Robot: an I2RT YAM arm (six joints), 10 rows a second.
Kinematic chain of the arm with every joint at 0, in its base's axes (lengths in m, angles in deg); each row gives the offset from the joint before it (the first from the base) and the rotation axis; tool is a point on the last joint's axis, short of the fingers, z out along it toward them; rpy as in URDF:
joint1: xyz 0 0 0.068 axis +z
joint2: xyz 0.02 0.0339 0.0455 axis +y
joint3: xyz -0.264 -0.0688 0 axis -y
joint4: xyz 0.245 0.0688 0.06 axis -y
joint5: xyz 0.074 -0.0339 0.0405 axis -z
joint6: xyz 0.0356 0 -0.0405 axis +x
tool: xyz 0 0 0 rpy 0 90 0
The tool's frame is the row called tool.
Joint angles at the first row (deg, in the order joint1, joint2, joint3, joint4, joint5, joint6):
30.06, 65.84, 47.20, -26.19, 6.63, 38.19
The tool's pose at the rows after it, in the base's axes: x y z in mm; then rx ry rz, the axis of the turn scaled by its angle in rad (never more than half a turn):
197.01, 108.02, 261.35, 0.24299, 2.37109, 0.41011
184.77, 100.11, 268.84, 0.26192, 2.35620, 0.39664
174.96, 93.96, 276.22, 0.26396, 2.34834, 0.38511
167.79, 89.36, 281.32, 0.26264, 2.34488, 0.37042
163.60, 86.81, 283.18, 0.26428, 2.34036, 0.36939
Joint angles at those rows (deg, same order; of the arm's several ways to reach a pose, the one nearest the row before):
30.06, 61.80, 46.31, -29.51, 8.37, 38.29
30.06, 58.04, 46.09, -32.65, 9.55, 38.74
30.06, 55.20, 46.50, -35.71, 10.22, 38.58
30.06, 53.26, 46.92, -38.12, 10.85, 38.27
30.06, 52.05, 46.85, -39.06, 11.03, 38.28

